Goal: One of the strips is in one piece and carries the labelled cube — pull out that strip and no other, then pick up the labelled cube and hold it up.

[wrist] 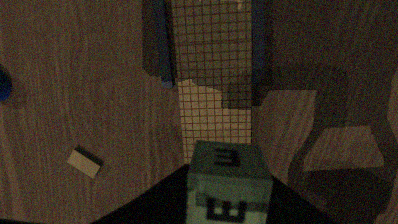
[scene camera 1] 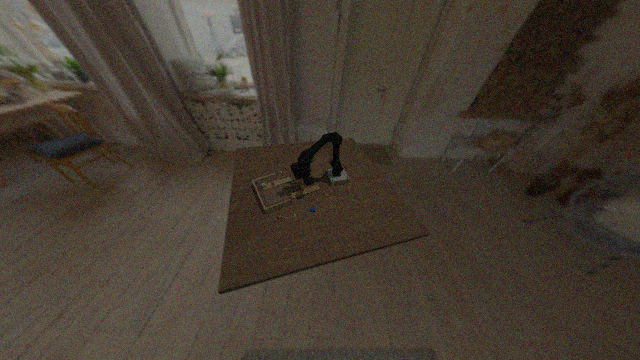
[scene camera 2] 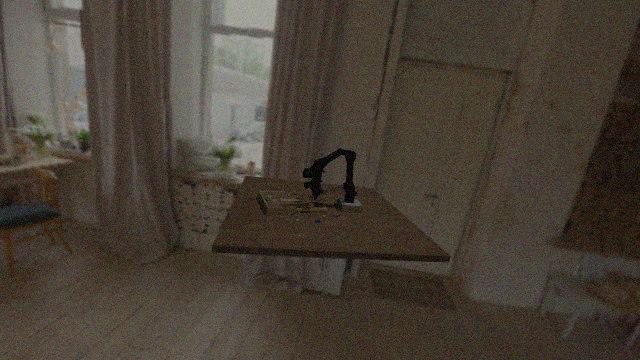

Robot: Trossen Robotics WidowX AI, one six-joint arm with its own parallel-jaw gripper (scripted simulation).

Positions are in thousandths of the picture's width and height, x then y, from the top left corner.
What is my gripper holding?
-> A pale green cube.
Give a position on a pale gridded strip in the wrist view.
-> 536,234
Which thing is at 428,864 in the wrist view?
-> My gripper.
